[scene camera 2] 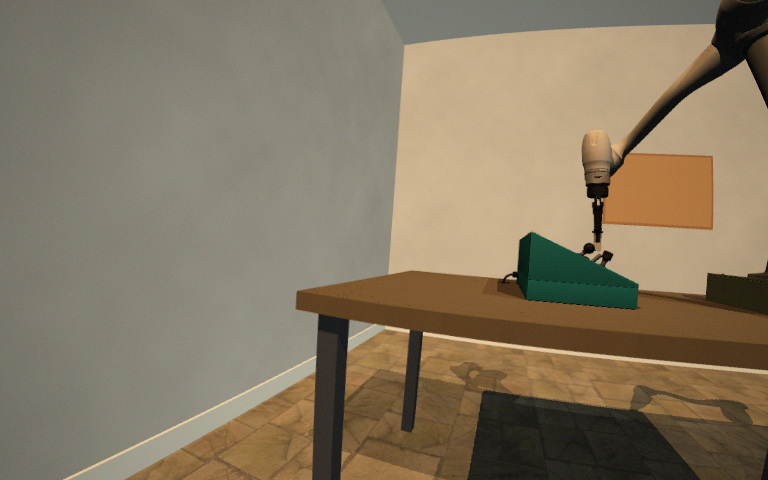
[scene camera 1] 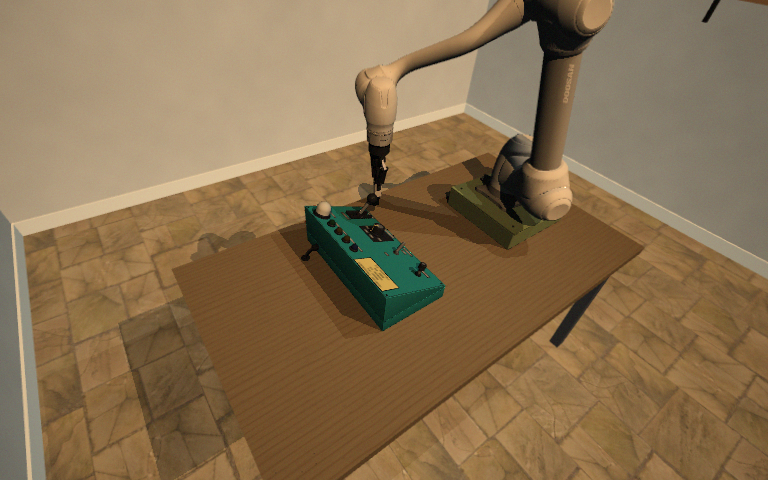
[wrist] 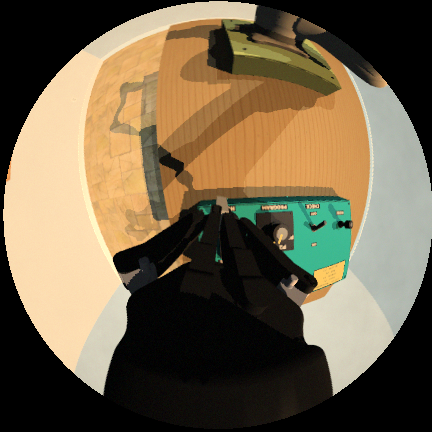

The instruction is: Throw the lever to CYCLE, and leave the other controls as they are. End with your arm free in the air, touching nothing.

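Places are measured from the arm's base along level axes (x ahead, y left, z up), in metres.
Where they show: gripper, fingertip midpoint: (scene camera 2: 597, 250) (scene camera 1: 377, 195) (wrist: 219, 203); arm's base, link origin: (scene camera 1: 503, 195).
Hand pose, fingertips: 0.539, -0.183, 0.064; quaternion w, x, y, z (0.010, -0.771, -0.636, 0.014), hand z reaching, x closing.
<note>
Things, the pixels of their top centre, and the offset from my fingertips, as dx, dy, dz. "pt": a spot on its surface instead. Level surfaces: height alone.
- PROGRAM dial, top centre: (wrist: 282, 237) (scene camera 1: 378, 224) +0.080, +0.136, -0.014
- CHECK toggle, top centre: (wrist: 324, 228) (scene camera 1: 400, 243) +0.065, +0.255, -0.014
- small black-knobbed control, top centre: (scene camera 2: 604, 250) (scene camera 1: 421, 264) (wrist: 350, 228) +0.069, +0.376, -0.007
- white dome, surface spot: (scene camera 1: 323, 208) pt +0.245, +0.030, +0.050
- table, surface height: dz -0.142
The green control panel (scene camera 1: 407, 283) (scene camera 2: 577, 291) (wrist: 305, 260) stands on the table. Its large lever (scene camera 1: 372, 199) has a black ball knob and leans toward the robot base side, at the panel's far end. The CYCLE marking is not legible. My gripper (scene camera 1: 377, 193) (scene camera 2: 597, 246) (wrist: 219, 203) is shut and empty, pointing down. Its fingertips are right beside the lever's ball in scene camera 1; I cannot tell whether they touch it. In scene camera 2, two dark knobs show just below the tips. In the wrist view my fingers hide the lever.
The panel also holds a PROGRAM dial (wrist: 281, 233), a CHECK toggle (scene camera 1: 400, 247) (wrist: 318, 225), a small black-knobbed control (scene camera 1: 421, 266) (wrist: 345, 224), a white dome (scene camera 1: 323, 208) and a row of dark knobs (scene camera 1: 339, 230). The olive robot base (scene camera 1: 481, 217) (wrist: 280, 67) stands on the table (scene camera 1: 317, 396).
</note>
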